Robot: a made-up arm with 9 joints. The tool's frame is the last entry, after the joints. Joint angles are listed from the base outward.
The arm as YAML. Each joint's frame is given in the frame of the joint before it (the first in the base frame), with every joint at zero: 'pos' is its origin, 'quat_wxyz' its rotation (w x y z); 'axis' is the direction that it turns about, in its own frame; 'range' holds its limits. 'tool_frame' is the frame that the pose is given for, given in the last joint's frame.
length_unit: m
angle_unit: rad
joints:
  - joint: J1
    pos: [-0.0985, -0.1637, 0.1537]
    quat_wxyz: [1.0, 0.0, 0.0, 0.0]
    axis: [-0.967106, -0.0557, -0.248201]
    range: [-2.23, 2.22]
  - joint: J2
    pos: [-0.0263, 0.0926, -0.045]
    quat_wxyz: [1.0, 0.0, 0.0, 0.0]
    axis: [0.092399, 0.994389, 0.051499]
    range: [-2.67, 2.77]
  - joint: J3
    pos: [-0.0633, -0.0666, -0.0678]
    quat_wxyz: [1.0, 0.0, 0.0, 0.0]
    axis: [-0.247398, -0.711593, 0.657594]
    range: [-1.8, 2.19]
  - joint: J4
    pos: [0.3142, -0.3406, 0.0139]
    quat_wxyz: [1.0, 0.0, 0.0, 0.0]
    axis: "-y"
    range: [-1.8, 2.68]
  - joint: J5
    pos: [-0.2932, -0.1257, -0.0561]
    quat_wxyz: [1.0, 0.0, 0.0, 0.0]
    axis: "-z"
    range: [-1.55, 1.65]
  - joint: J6
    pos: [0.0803, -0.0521, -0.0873]
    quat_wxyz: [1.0, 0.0, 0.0, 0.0]
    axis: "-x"
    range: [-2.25, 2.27]
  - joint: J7
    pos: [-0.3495, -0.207, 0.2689]
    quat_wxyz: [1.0, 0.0, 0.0, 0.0]
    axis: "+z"
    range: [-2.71, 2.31]
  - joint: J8
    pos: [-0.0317, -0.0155, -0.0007]
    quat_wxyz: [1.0, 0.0, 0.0, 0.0]
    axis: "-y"
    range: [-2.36, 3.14]
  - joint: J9
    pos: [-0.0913, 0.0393, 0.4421]
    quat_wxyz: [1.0, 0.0, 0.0, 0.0]
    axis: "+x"
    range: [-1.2, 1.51]
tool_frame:
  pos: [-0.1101, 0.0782, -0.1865]
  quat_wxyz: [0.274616, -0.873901, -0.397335, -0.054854]
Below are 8 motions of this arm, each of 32 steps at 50 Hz.
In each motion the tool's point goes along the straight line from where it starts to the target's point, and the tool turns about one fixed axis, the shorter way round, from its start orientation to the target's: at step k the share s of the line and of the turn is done. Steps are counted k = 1, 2, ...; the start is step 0. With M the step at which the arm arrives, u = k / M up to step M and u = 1 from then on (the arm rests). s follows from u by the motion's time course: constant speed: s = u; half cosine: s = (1 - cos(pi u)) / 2; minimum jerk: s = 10 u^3 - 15 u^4 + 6 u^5.
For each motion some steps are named. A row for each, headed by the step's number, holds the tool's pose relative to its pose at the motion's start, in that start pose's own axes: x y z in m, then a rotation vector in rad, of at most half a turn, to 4 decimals.
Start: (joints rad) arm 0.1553 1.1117 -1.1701 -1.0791 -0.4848 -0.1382 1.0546 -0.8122 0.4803
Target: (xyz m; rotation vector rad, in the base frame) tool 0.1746 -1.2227 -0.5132 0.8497 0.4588 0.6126
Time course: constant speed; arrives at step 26
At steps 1, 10, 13, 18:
1: 0.0262 -0.0134 -0.0105 0.0062 -0.0091 0.0171
10: 0.2618 -0.1341 -0.1053 0.0619 -0.0912 0.1709
13: 0.3404 -0.1743 -0.1369 0.0804 -0.1186 0.2222
18: 0.4713 -0.2414 -0.1895 0.1114 -0.1642 0.3077

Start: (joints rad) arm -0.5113 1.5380 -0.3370 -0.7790 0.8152 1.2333 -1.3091 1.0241 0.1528
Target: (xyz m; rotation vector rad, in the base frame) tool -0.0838 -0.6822 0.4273 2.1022 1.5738 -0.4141
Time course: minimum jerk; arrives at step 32
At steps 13, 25, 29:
13: -0.1002 -0.1080 0.0483 -0.0397 0.1202 0.4007
25: -0.2829 -0.3048 0.1365 -0.1122 0.3392 1.1309
29: -0.3032 -0.3266 0.1462 -0.1202 0.3634 1.2117

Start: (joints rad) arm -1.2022 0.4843 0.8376 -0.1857 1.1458 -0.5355 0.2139 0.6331 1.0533
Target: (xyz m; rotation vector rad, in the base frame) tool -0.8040 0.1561 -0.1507 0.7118 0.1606 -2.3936
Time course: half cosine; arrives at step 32
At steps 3, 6, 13, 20, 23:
3: -0.0179 -0.0011 -0.0019 0.0083 0.0117 -0.0214
6: -0.0702 -0.0043 -0.0076 0.0325 0.0458 -0.0839
13: -0.2957 -0.0183 -0.0320 0.1370 0.1931 -0.3534
20: -0.5761 -0.0356 -0.0624 0.2669 0.3761 -0.6885
23: -0.6810 -0.0421 -0.0737 0.3155 0.4446 -0.8139

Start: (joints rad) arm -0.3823 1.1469 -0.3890 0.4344 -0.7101 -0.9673 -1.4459 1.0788 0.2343
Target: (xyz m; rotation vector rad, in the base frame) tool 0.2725 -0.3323 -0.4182 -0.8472 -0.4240 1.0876
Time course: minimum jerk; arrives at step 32
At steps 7, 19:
7: 0.0485 -0.0144 0.0363 0.0670 -0.0863 -0.0235
19: 0.4443 -0.1323 0.3322 0.6135 -0.7903 -0.2149

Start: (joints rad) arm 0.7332 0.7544 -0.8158 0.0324 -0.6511 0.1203 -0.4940 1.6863 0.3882
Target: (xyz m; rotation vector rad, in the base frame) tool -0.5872 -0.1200 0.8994 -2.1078 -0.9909 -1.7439
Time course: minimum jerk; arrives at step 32
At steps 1, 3, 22, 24, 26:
1: 0.0000 0.0000 0.0000 0.0000 0.0003 0.0000
3: 0.0009 0.0012 -0.0008 0.0002 0.0070 0.0009
22: 0.1061 0.1335 -0.0926 0.0229 0.8096 0.0992
24: 0.1160 0.1459 -0.1013 0.0251 0.8852 0.1085
26: 0.1230 0.1549 -0.1074 0.0266 0.9392 0.1151

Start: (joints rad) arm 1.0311 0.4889 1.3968 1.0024 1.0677 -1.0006 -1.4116 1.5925 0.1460
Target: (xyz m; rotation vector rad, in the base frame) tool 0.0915 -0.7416 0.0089 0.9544 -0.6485 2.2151
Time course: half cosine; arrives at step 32
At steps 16, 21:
16: 0.0184 0.1442 -0.0861 -0.4142 0.2687 -0.2497
21: 0.0271 0.2121 -0.1267 -0.6094 0.3954 -0.3675

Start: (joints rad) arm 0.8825 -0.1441 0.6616 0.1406 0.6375 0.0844 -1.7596 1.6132 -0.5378
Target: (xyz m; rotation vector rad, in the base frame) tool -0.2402 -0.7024 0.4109 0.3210 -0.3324 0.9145
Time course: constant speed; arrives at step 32
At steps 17, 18, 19, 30, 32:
17: 0.0077 -0.0203 0.1200 0.0809 0.3102 -0.2256
18: 0.0082 -0.0215 0.1271 0.0857 0.3284 -0.2388
19: 0.0086 -0.0227 0.1341 0.0904 0.3467 -0.2521
30: 0.0136 -0.0358 0.2118 0.1428 0.5473 -0.3981
32: 0.0145 -0.0382 0.2259 0.1523 0.5838 -0.4246

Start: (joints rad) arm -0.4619 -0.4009 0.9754 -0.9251 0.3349 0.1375 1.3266 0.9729 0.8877
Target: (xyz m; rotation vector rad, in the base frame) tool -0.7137 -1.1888 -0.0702 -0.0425 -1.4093 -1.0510
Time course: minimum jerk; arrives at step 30
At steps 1, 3, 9, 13, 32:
1: -0.0002 0.0000 0.0001 -0.0002 0.0002 -0.0002
3: -0.0047 -0.0003 0.0018 -0.0059 0.0046 -0.0040
9: -0.0901 -0.0054 0.0349 -0.1126 0.0883 -0.0758
13: -0.2080 -0.0124 0.0807 -0.2599 0.2038 -0.1751
32: -0.5525 -0.0329 0.2143 -0.6904 0.5414 -0.4650

